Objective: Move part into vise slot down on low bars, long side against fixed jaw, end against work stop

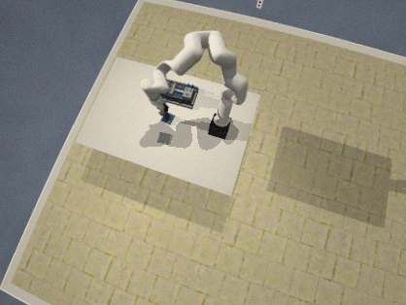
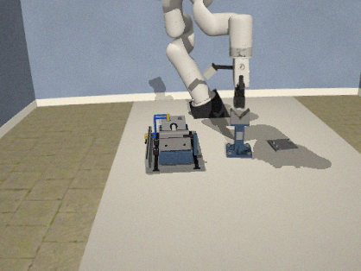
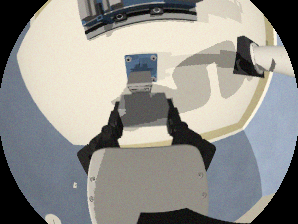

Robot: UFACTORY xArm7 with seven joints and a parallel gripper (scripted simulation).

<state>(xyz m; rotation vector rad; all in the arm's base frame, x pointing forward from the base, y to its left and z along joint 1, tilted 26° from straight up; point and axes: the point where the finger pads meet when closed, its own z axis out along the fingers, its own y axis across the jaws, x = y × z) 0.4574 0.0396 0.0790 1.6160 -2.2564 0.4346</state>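
Right now the V-block post is 140 mm below my hand and 10 mm ahead of it. Also, from my hand: part 20 mm below; then air cylinder 210 mm to the right, 150 mm behind, 120 mm below; then infeed plate 190 mm below, 180 mm to the left, 10 mm ahead.
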